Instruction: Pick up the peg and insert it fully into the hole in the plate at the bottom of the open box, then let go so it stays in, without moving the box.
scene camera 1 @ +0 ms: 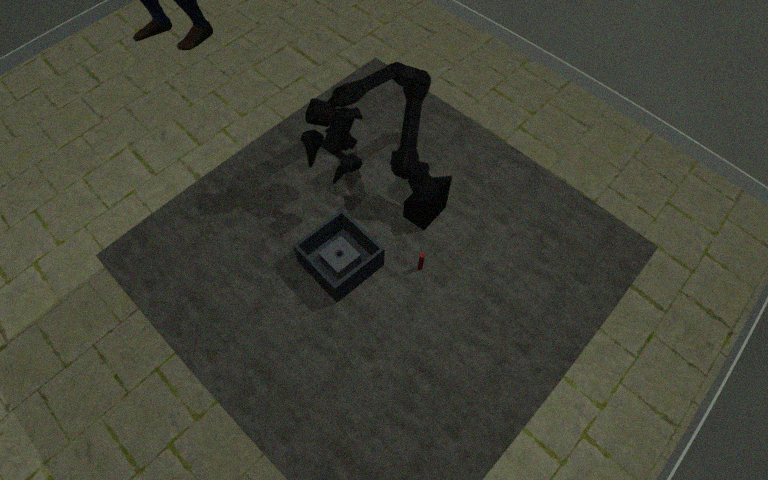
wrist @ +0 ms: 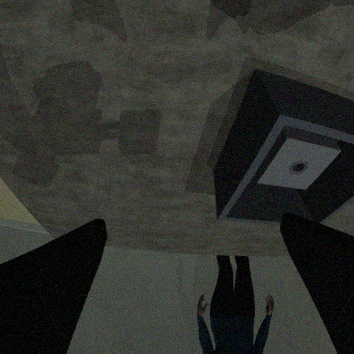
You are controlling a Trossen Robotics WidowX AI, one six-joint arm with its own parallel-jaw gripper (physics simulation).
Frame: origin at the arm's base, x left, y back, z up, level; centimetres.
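Seen in the pictures: gripper, fingertip midpoint: (scene camera 1: 322, 175) (wrist: 194, 225); arm's base at its link origin: (scene camera 1: 426, 190).
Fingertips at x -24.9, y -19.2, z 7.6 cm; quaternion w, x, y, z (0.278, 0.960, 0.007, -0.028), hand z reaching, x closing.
Pixels of each thing's top centre, then the offset from my fingertips to it. "spot": a spot on its surface instead. Level surfaces: height alone.
- small red peg at its top centre: (scene camera 1: 422, 255) dx +35.6, dy +1.9, dz -12.3 cm
- open dark blue-grey box at its top centre: (wrist: 306, 190) (scene camera 1: 338, 247) dx +15.1, dy -11.5, dz -10.5 cm
- light grey plate at its top centre: (wrist: 298, 168) (scene camera 1: 339, 253) dx +15.1, dy -11.5, dz -14.2 cm
- round hole at a spot on its surface: (wrist: 299, 167) (scene camera 1: 340, 257) spot: dx +15.7, dy -12.1, dz -15.0 cm
- dark square surface at its surface level: dz -20.4 cm
A small red peg (scene camera 1: 420, 262) stands upright on the dark grey surface, to the right of the box and apart from it; it does not show in the wrist view. The open dark blue-grey box (scene camera 1: 360, 278) (wrist: 242, 140) holds a light grey plate (scene camera 1: 338, 264) (wrist: 278, 169) with a round hole (scene camera 1: 339, 253) (wrist: 299, 167) in its middle. My gripper (scene camera 1: 323, 173) (wrist: 194, 225) is open and empty, with its fingers wide apart. It is in the air behind the box in the scene view, away from the peg.
The arm's black base (scene camera 1: 427, 204) stands behind the peg and box, on the dark square surface (scene camera 1: 396, 367). Pale paving (scene camera 1: 67, 362) surrounds that surface. A person's legs (scene camera 1: 196, 35) (wrist: 225, 285) show beyond it.
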